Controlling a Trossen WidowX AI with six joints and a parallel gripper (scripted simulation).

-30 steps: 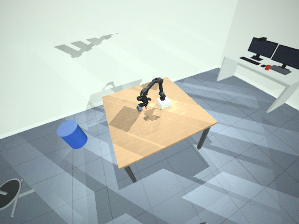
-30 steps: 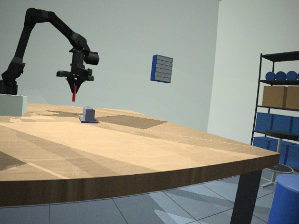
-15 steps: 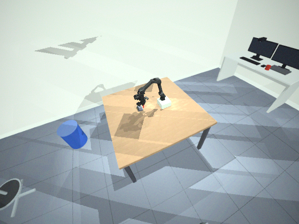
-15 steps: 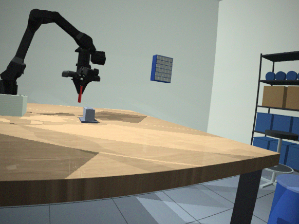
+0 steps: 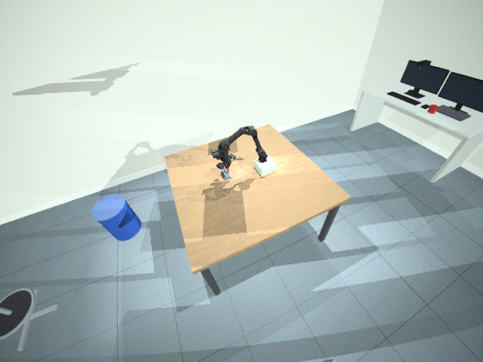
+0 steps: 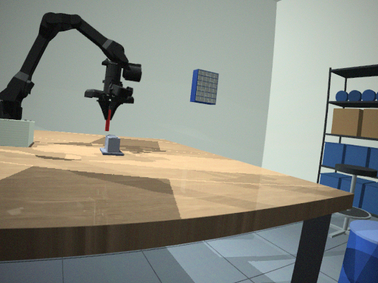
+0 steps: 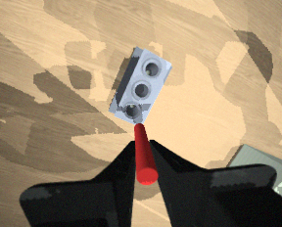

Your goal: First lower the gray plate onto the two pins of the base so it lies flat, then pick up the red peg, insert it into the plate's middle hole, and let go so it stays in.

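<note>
Right now the gray plate is 2 cm ahead of my gripper tip, 4 cm to the right of it and 7 cm below it. Also, from my gripper tip: base: 1 cm ahead, 4 cm to the right, 11 cm below; then red peg: right at my gripper tip.
</note>
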